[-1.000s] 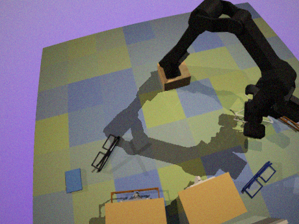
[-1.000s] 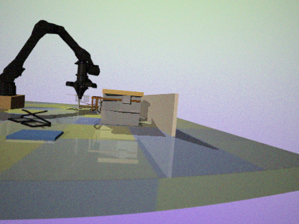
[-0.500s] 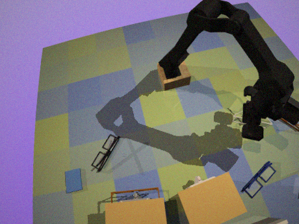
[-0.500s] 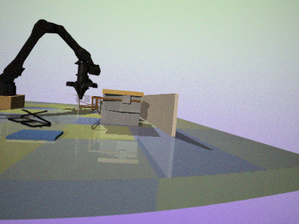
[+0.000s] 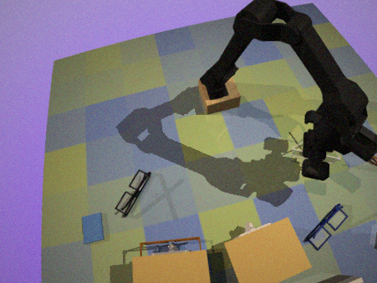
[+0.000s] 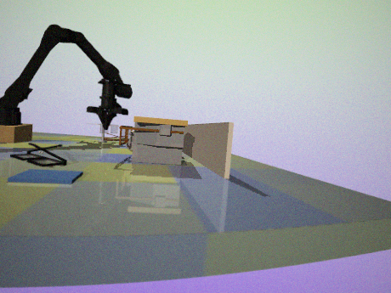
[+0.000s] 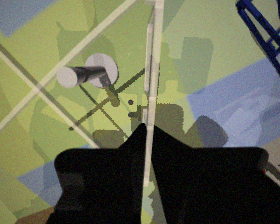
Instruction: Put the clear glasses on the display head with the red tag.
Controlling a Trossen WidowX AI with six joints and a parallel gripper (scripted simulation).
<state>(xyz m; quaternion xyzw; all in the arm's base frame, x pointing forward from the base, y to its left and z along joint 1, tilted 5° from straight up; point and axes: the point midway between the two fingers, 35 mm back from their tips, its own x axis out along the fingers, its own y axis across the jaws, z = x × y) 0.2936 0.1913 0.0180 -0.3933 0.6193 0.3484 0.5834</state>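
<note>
Right now the grey peg is 2 cm behind my gripper tip, 6 cm to the left of it and 4 cm below it. From my gripper tip the other things lie so: flat blue block 6 cm ahead, 65 cm to the right, 6 cm below.
</note>
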